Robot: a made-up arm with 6 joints. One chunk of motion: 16 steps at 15 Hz.
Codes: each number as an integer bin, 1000 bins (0 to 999) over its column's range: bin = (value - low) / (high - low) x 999, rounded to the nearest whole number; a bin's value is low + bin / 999 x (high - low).
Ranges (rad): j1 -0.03..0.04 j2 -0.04..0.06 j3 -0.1..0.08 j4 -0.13..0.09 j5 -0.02..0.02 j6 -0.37..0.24
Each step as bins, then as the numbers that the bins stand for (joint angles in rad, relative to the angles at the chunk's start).
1 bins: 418 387 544 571 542 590
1 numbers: -0.0007 -0.0013 -0.0020 -0.0043 0.0017 -0.0097
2 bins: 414 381 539 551 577 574
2 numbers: -0.0010 -0.0019 -0.0029 -0.0087 0.0031 -0.0195
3 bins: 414 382 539 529 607 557
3 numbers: -0.0010 -0.0018 -0.0029 -0.0135 0.0043 -0.0299
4 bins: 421 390 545 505 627 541
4 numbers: -0.0005 -0.0010 -0.0018 -0.0188 0.0051 -0.0397
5 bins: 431 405 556 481 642 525
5 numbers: 0.0002 0.0005 0.0002 -0.0241 0.0057 -0.0494
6 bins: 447 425 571 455 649 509
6 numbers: 0.0013 0.0025 0.0029 -0.0298 0.0060 -0.0592
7 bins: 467 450 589 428 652 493
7 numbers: 0.0027 0.0050 0.0061 -0.0357 0.0061 -0.0690
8 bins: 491 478 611 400 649 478
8 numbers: 0.0044 0.0078 0.0101 -0.0419 0.0060 -0.0781
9 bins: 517 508 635 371 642 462
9 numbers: 0.0062 0.0109 0.0144 -0.0483 0.0057 -0.0879
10 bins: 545 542 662 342 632 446
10 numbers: 0.0082 0.0143 0.0193 -0.0547 0.0053 -0.0977
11 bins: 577 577 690 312 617 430
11 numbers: 0.0104 0.0178 0.0243 -0.0613 0.0047 -0.1074
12 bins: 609 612 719 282 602 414
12 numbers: 0.0127 0.0213 0.0295 -0.0679 0.0041 -0.1172
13 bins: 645 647 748 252 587 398
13 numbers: 0.0152 0.0248 0.0348 -0.0745 0.0035 -0.1270
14 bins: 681 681 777 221 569 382
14 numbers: 0.0177 0.0282 0.0400 -0.0813 0.0028 -0.1367
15 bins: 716 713 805 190 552 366
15 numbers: 0.0202 0.0314 0.0450 -0.0882 0.0021 -0.1465
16 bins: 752 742 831 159 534 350
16 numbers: 0.0227 0.0343 0.0497 -0.0950 0.0014 -0.1563
